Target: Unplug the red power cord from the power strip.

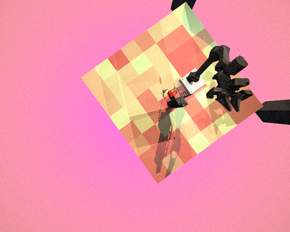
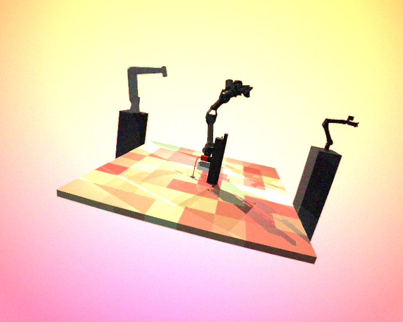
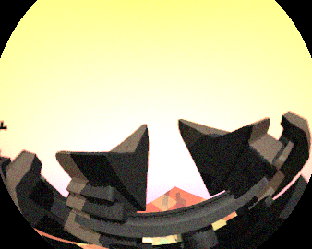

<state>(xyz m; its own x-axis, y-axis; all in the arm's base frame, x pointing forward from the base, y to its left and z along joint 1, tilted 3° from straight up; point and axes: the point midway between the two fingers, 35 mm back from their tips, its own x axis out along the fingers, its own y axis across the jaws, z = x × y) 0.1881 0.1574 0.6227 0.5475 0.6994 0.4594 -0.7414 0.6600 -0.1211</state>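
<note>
Now: the red plug 520 mm below my gripper tip, 190 mm to the right of it and 30 mm ahead of it. The rest, counted from my gripper tip: power strip (530 mm below, 120 mm to the right, 50 mm ahead).
</note>
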